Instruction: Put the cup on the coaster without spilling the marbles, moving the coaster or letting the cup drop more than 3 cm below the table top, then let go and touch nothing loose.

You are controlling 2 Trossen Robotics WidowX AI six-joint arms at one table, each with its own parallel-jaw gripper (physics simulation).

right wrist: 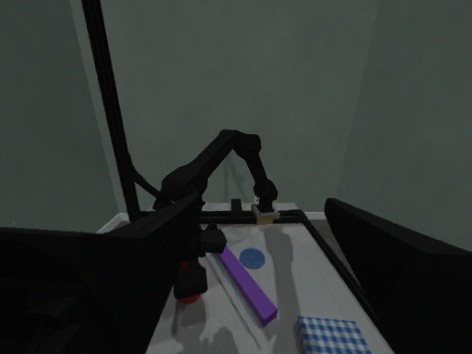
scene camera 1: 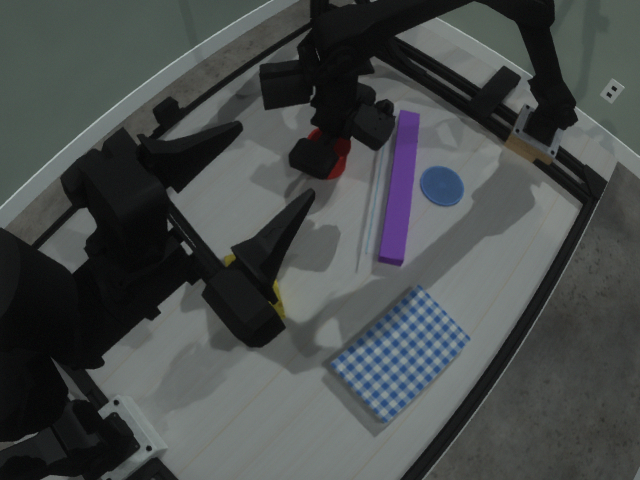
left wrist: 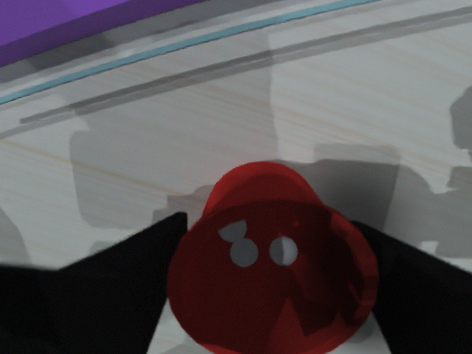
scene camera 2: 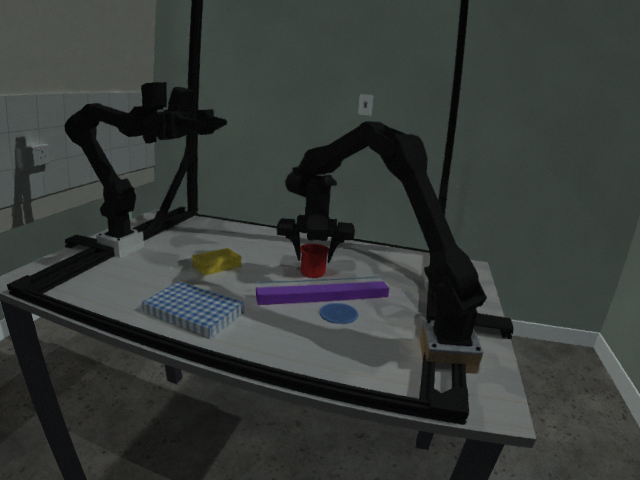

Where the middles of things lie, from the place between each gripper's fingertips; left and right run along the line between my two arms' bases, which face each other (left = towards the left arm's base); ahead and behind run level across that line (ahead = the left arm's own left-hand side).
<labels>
My left gripper is now 90 mm short of the long purple bar (scene camera 2: 320, 290), 70 mm to the right of it and 20 mm above it. Also, from my left hand: blue coaster (scene camera 1: 441, 185) 140 mm ahead, 140 mm to the left, 40 mm below; red cup (scene camera 2: 313, 260) 10 mm behind; yellow sponge (scene camera 2: 211, 262) 100 mm ahead, 230 mm to the right, 20 mm below.
Now: the yellow sponge 360 mm below my right hand, 50 mm behind it and 40 mm to the right of it. Also, from my right hand: red cup 340 mm below, 190 mm to the left, 160 mm behind; then long purple bar 360 mm below, 260 mm to the left, 70 mm behind; then blue checked block (scene camera 2: 200, 311) 360 mm below, 170 mm ahead, 70 mm to the left.
</labels>
